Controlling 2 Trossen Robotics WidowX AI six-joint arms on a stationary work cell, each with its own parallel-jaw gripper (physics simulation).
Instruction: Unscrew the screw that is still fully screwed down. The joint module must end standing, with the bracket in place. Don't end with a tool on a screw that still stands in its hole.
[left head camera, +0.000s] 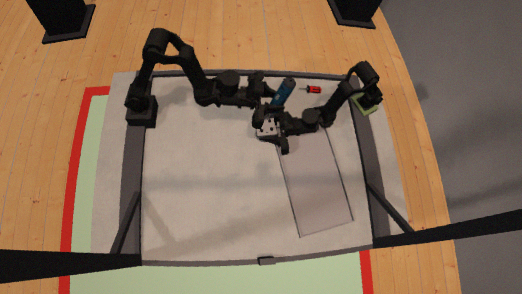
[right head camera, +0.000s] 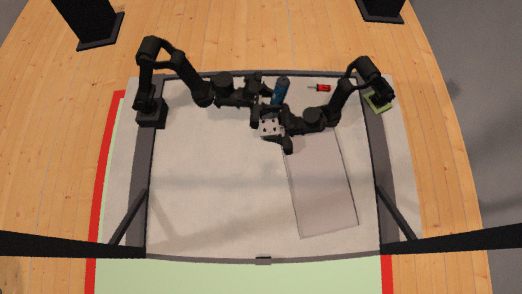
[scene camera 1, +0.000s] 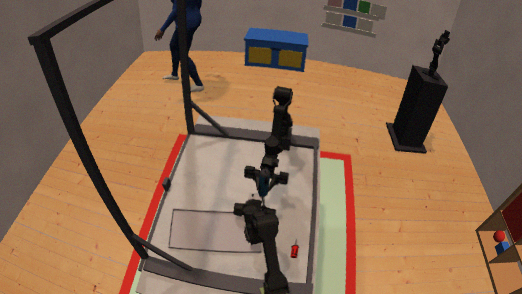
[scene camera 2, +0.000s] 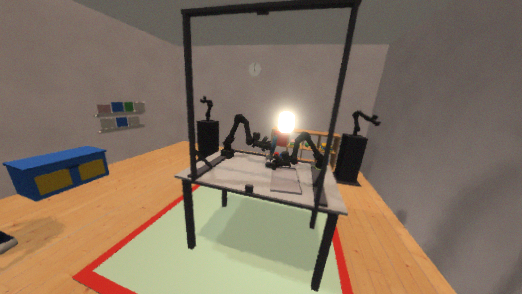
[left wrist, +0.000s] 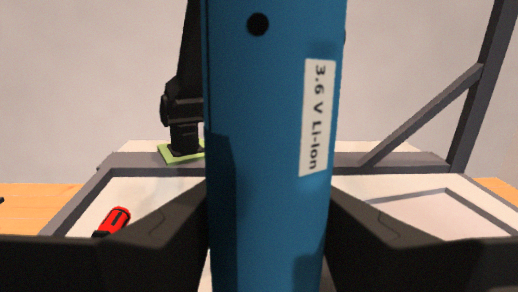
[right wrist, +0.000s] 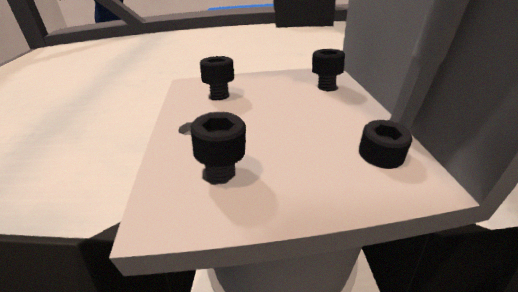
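Seen in the pictures: left gripper, fingertip midpoint: (left head camera: 284, 101) (right head camera: 283, 101) (scene camera 1: 262, 190) (scene camera 2: 275, 147) (left wrist: 264, 189); right gripper, fingertip midpoint: (left head camera: 258, 131) (right head camera: 263, 131) (scene camera 2: 266, 164); left arm's base at its link origin: (left head camera: 139, 106) (right head camera: 148, 108) (scene camera 1: 282, 132) (scene camera 2: 227, 149); right arm's base at its link origin: (left head camera: 365, 102) (right head camera: 378, 100) (scene camera 2: 319, 167) (left wrist: 185, 148).
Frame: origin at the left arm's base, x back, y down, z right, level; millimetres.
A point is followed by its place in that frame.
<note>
The pale bracket plate (left head camera: 266, 131) @(y 14, x -463, z 84 mm) (right head camera: 270, 131) @(y 14, x -466, z 84 mm) (right wrist: 295, 200) @(y 14, x -488, z 64 mm) sits level on the grey joint module (right wrist: 285, 267) @(y 37, x -489, z 65 mm), which is upright. In the right wrist view, the near-right screw (right wrist: 385, 145) @(y 9, x -480, z 46 mm) has its head down on the plate. The near-left screw (right wrist: 218, 140) @(y 3, x -485, z 77 mm), far-left screw (right wrist: 217, 72) @(y 5, x -449, z 82 mm) and far-right screw (right wrist: 328, 65) @(y 6, x -445, z 50 mm) stand raised. My right gripper (right wrist: 285, 255) is shut on the module below the plate. My left gripper (left wrist: 264, 189) @(y -110, x -503, z 35 mm) (scene camera 1: 263, 185) @(y -110, x -503, z 35 mm) is shut on the blue electric screwdriver (left head camera: 283, 91) @(y -192, x -481, z 49 mm) (right head camera: 280, 91) @(y -194, x -488, z 52 mm) (left wrist: 272, 115) @(y -152, x -468, z 32 mm). Its bit does not show in the right wrist view.
A red hand screwdriver (left head camera: 314, 89) @(y 54, x -683, z -136 mm) (right head camera: 324, 88) @(y 55, x -687, z -135 mm) (scene camera 1: 294, 251) @(y 52, x -692, z -143 mm) (left wrist: 115, 219) @(y 53, x -686, z -137 mm) lies near the table's back edge. An outlined rectangular area (left head camera: 320, 185) @(y 76, x -666, z 265 mm) (right head camera: 325, 185) @(y 76, x -666, z 261 mm) (scene camera 1: 215, 231) @(y 76, x -640, z 219 mm) stretches in front of the right arm. The bracket's upright grey wall (right wrist: 415, 65) @(y -4, x -470, z 39 mm) rises at the right of the plate.
</note>
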